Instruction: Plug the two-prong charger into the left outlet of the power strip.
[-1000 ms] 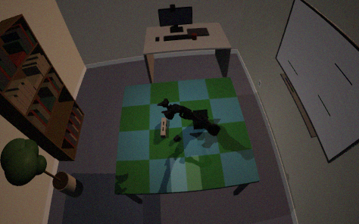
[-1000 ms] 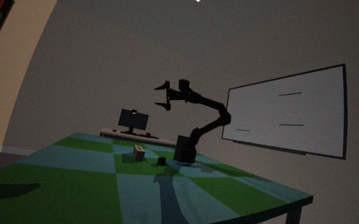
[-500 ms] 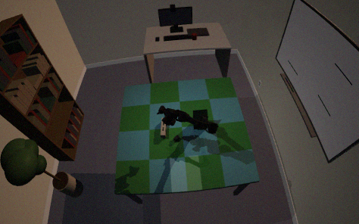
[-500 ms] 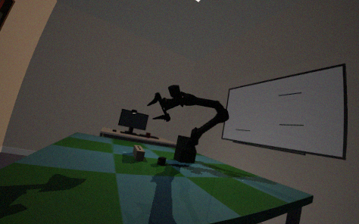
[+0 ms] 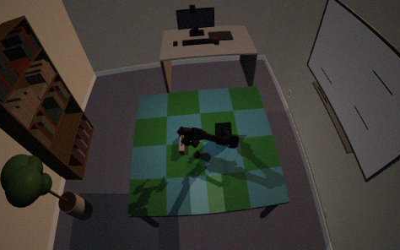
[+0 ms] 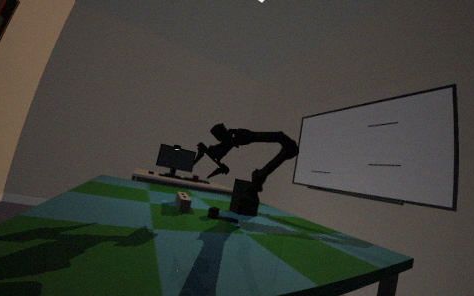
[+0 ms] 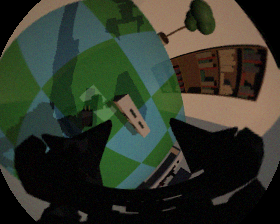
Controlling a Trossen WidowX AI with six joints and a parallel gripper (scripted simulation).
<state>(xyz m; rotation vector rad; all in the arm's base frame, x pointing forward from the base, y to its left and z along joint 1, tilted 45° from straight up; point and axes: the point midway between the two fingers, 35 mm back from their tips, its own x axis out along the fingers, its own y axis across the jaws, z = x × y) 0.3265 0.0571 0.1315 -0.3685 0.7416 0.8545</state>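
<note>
The dark charger lies 17 cm below my gripper tip, 8 cm behind it and 4 cm to the left of it.
</note>
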